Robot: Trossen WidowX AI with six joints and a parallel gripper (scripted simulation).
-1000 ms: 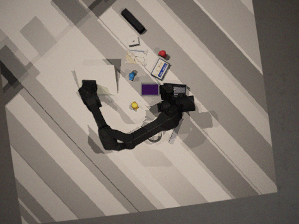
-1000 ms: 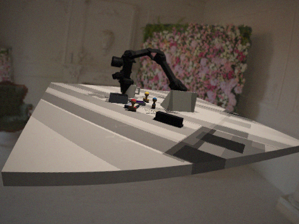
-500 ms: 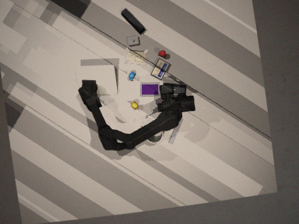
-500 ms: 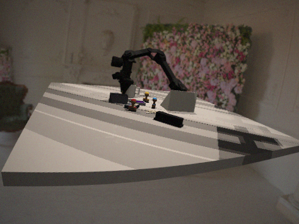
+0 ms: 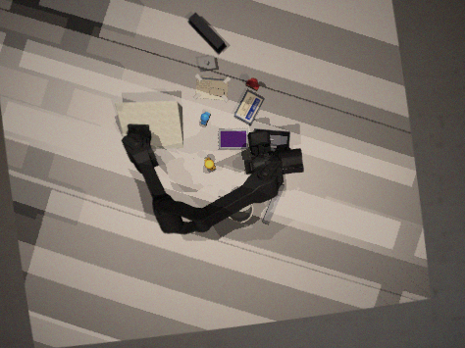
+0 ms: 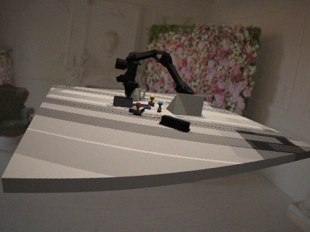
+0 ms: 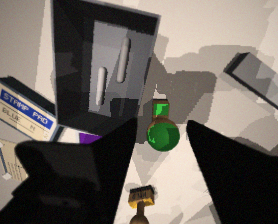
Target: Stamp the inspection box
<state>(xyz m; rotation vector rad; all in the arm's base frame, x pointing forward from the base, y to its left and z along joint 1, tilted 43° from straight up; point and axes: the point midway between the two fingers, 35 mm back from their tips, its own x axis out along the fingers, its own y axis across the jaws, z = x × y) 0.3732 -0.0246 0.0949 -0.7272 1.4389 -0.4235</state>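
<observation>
The green-knobbed stamp lies 2 cm below my gripper tip and 1 cm behind it. Also, from my gripper tip: grey bar: 13 cm to the right, 4 cm below, 4 cm ahead; then dark tray: 6 cm to the left, 3 cm below, 3 cm ahead; then purple ink pad: 9 cm behind, 7 cm to the left, 4 cm below.
</observation>
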